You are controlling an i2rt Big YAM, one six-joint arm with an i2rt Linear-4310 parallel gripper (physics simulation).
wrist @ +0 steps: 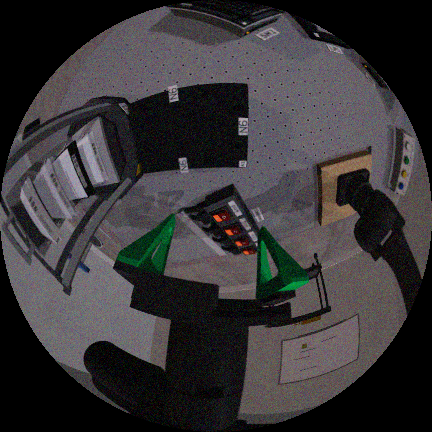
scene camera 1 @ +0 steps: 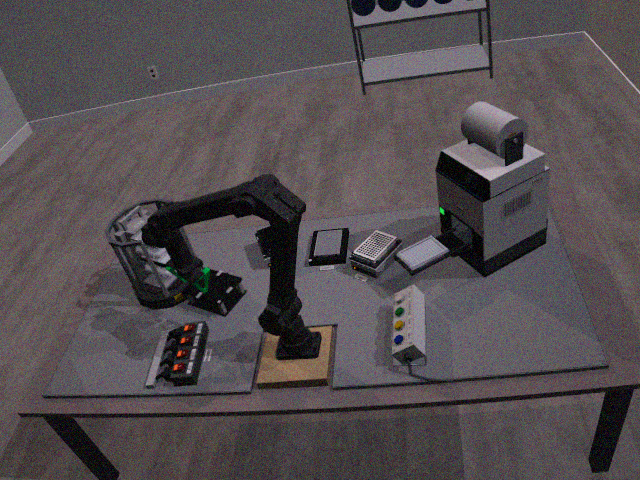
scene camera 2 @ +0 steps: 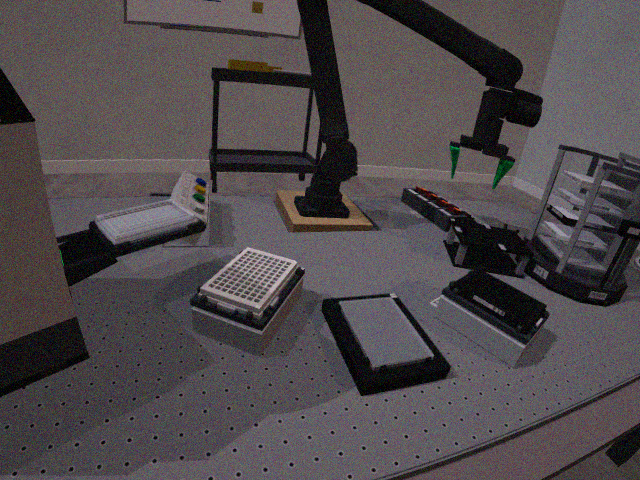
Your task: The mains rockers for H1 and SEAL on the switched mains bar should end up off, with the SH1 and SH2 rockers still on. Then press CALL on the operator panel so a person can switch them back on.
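Places are measured from the arm's base along level axes (x back, y up, z left), in millimetres.
Pixels of known places: gripper, fingertip midpoint: [wrist: 217, 223] [scene camera 1: 196, 286] [scene camera 2: 472, 183]; arm's base, origin of the base link: [wrist: 351, 185] [scene camera 1: 299, 347] [scene camera 2: 320, 209].
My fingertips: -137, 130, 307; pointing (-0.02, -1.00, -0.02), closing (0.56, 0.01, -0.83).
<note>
Ahead of a thing's pixels: the offset from my fingertips to its top centre, as dx, dy, dz. "pt": to the spot under its first point.
The switched mains bar {pt +138, -115, -13} [scene camera 1: 200, 347] [scene camera 2: 428, 207] [wrist: 220, 197] lies at the front left of the table in scene camera 1. Its four rockers glow orange-red in scene camera 1 and the wrist view; their labels are too small to read, so I cannot tell which is which. The operator panel {+94, -60, -613} [scene camera 1: 417, 321] [wrist: 397, 150] stands right of the arm base, with a green button {+69, -69, -590} [scene camera 1: 399, 311] [scene camera 2: 198, 197], a yellow button {+119, -69, -590} [scene camera 1: 398, 324] and a blue button {+169, -69, -590} [scene camera 1: 398, 338]; CALL is not readable. My gripper [scene camera 1: 189, 277] [scene camera 2: 474, 182] [wrist: 217, 223] is open and empty, in the air behind the bar, over the black nest's side.
The plate carousel [scene camera 1: 178, 297] [scene camera 2: 554, 283] stands close beside the gripper. A black N6 nest {-97, -68, +6} [scene camera 1: 209, 301] [scene camera 2: 485, 246] [wrist: 195, 130] adjoins it. The wooden arm base [scene camera 1: 289, 373] lies between bar and panel. Plate stations and a tall instrument {-269, +312, -878} [scene camera 1: 516, 222] stand toward the back and right.
</note>
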